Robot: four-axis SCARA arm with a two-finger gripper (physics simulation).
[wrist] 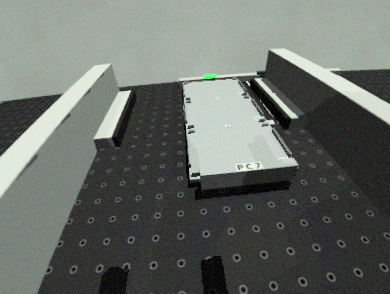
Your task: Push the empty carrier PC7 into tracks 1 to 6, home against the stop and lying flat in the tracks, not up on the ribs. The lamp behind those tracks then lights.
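Observation:
The pale grey carrier PC7 [225,137] lies with its labelled near end towards the camera and its far end at the light rail at the back. Its top is bare and looks level. The tracks and ribs under it are hidden, so its seating cannot be seen directly. The lamp [210,76] behind its far end glows green. My gripper [192,73] is shut as far as it goes, with nothing between its fingers. A gap still shows between the two fingers, and the carrier appears beyond and below that gap.
A dark table top [160,200] with rows of ringed holes lies under the carrier. A thin light rail [188,79] runs along the back, partly hidden by the right finger. A pale grey surface lies beyond it. Two dark shadows fall at the bottom of the view.

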